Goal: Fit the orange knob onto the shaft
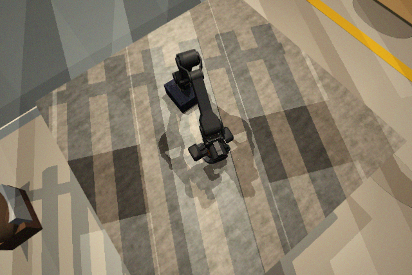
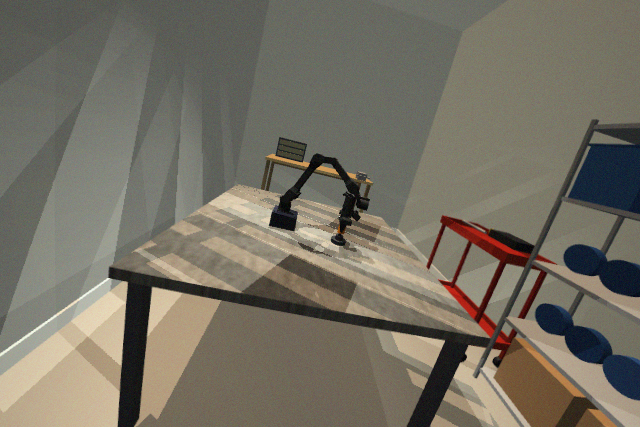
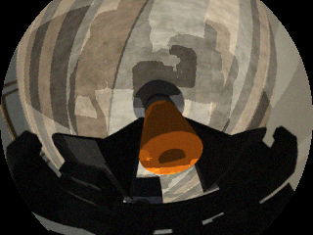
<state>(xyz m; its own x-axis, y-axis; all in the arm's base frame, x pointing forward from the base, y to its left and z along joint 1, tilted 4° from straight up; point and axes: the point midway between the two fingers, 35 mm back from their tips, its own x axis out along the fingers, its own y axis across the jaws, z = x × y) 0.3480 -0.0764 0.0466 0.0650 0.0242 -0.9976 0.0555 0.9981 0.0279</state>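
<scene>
Now: the orange knob 20 mm above my gripper tip. The rest, counted from my gripper tip: round pedestal (40 mm below).
</scene>
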